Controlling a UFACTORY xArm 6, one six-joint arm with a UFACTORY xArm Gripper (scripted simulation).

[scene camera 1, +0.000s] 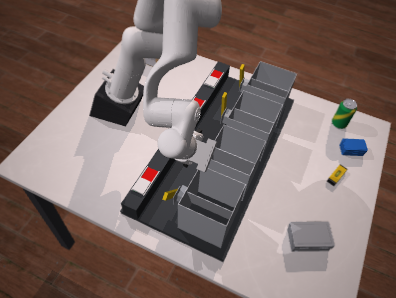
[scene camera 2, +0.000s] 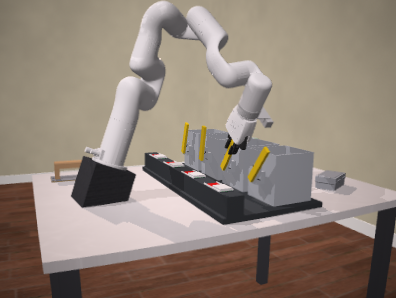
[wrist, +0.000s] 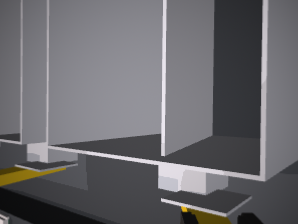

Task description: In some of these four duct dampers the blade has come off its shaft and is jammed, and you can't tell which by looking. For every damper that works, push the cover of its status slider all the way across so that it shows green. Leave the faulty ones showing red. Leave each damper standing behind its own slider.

damper: scene camera 1; scene camera 2 237,176; wrist
same spot on damper: (scene camera 1: 237,155) = (wrist: 157,70)
